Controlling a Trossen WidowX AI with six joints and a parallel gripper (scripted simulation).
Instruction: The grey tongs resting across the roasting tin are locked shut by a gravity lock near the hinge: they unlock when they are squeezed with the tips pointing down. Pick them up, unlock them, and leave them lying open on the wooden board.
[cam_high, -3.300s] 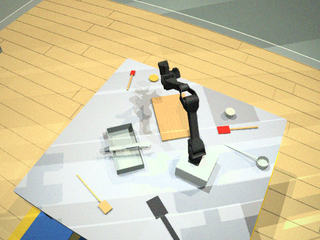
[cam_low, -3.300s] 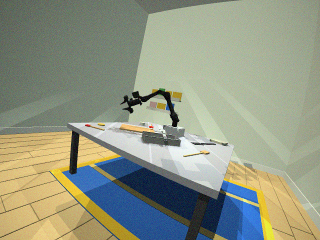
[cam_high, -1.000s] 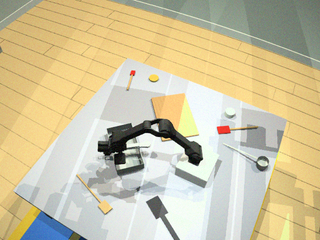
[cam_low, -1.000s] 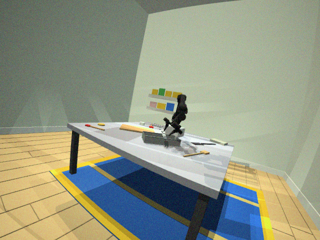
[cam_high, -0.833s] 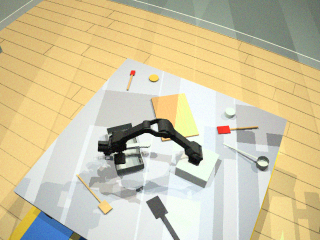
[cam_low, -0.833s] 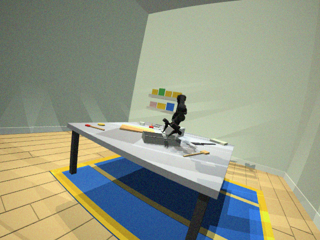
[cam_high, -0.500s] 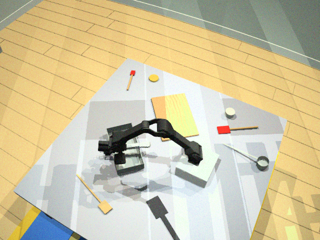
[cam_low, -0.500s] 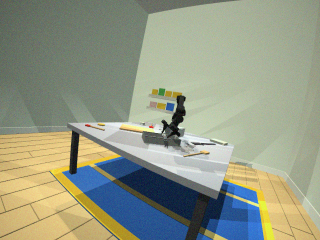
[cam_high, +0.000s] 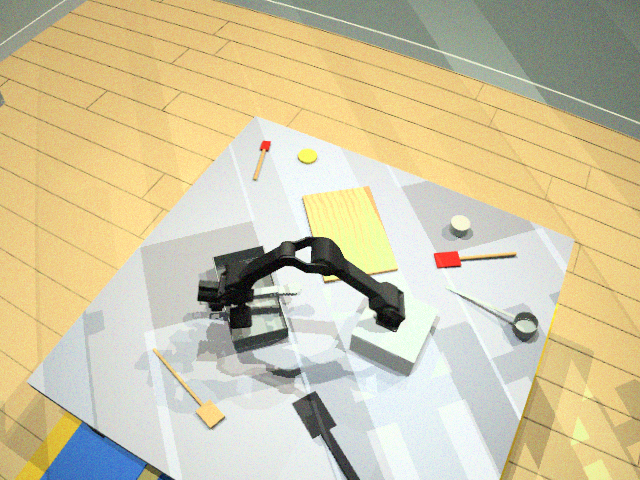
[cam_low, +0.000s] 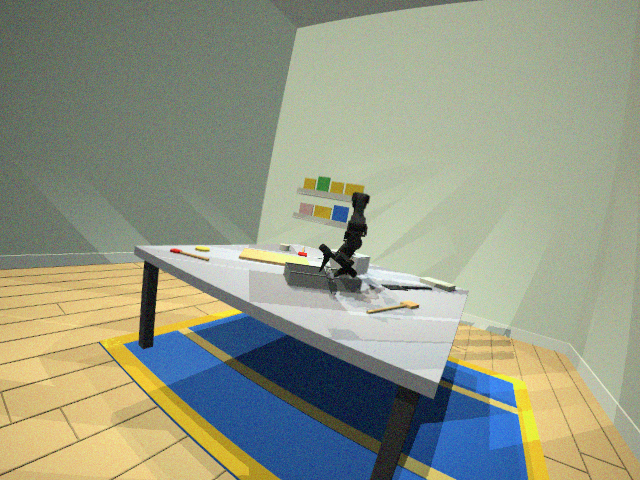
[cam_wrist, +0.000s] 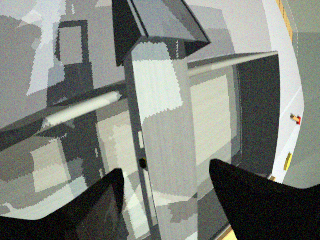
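My gripper tip is now 2 cm to the left of the roasting tin, 2 cm past it and 1 cm above it. Also, from my gripper tip: wooden board: 40 cm to the right, 17 cm behind, 3 cm below; then dark spatula: 43 cm behind, 25 cm to the left, 4 cm below.
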